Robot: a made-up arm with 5 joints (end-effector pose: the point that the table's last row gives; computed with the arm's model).
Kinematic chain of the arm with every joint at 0, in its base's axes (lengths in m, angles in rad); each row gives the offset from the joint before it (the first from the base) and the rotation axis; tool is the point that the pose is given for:
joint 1: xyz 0 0 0.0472 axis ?
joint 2: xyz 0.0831 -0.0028 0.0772 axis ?
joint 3: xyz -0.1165 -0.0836 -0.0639 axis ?
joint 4: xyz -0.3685 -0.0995 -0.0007 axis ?
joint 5: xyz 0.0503 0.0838 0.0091 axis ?
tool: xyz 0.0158 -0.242 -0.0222
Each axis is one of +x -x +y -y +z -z.
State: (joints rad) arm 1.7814 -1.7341 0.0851 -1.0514 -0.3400
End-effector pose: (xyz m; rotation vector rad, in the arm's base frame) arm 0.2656 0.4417 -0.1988 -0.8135 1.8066 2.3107
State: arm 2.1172 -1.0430 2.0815 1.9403 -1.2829
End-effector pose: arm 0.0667 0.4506 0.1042 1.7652 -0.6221 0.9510
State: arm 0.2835 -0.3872 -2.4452 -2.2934 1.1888
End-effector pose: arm -0.4635 0.2119 -0.2375 1.8375 0.1791 -1.8207
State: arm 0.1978 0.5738 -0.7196 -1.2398 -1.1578
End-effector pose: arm -0.4137 -0.3373 0.2631 0.1535 -0.7231 -0.5975
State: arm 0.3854 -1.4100 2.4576 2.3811 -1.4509
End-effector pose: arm 0.2324 -0.0014 -0.2874 -0.3497 -0.3587 0.9369
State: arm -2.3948 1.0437 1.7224 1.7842 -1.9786
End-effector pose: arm -0.1704 0.5123 -0.1081 0.9838 -1.2470 2.6291
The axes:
joint 1: +x
joint 2: +y
joint 3: +x
joint 4: +y
joint 5: +z

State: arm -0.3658 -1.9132 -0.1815 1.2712 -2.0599
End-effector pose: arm 0.1946 -0.1430 -0.3957 0.4732 -0.7742 -2.0100
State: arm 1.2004 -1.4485 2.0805 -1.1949 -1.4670
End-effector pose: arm 0.0416 0.4684 -0.0282 -2.2409 -0.4373 -0.2917
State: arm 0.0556 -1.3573 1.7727 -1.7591 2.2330
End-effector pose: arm -0.0581 -0.3162 -0.3907 -0.6637 -2.7527 -0.2511
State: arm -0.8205 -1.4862 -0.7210 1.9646 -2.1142
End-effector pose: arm 0.0559 -0.1995 -0.2606 -0.6328 -0.7268 -2.8533
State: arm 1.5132 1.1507 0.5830 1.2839 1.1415
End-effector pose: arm -0.4033 -0.3198 0.0426 -1.8892 -0.8034 -1.4698
